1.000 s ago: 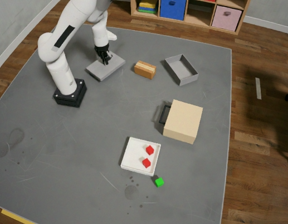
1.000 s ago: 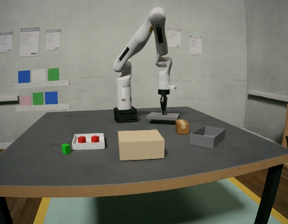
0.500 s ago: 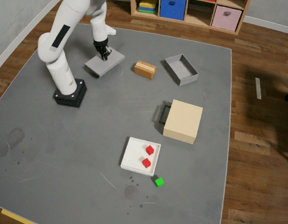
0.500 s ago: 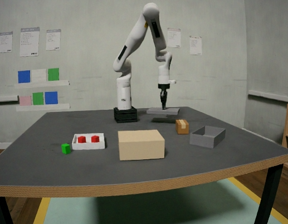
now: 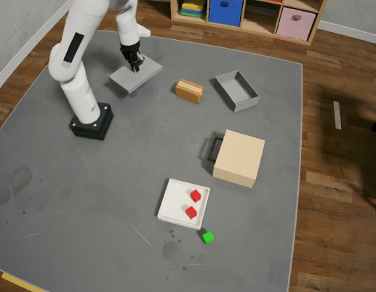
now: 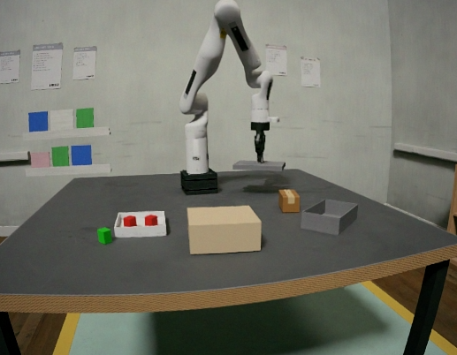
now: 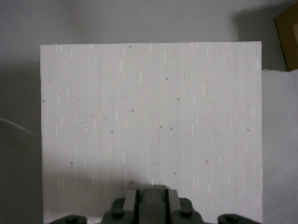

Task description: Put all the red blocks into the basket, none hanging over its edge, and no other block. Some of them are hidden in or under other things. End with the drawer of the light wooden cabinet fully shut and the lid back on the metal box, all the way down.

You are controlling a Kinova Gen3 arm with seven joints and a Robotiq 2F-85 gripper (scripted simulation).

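The metal box lies 400 mm ahead of my hand, 180 mm to the left of it and 120 mm below it. The rest, counted from my hand: blue block: 200 mm ahead, 130 mm below, 80 mm to the left; cardboard box: 220 mm ahead, 110 mm below, 80 mm to the left; lid: 30 mm below.
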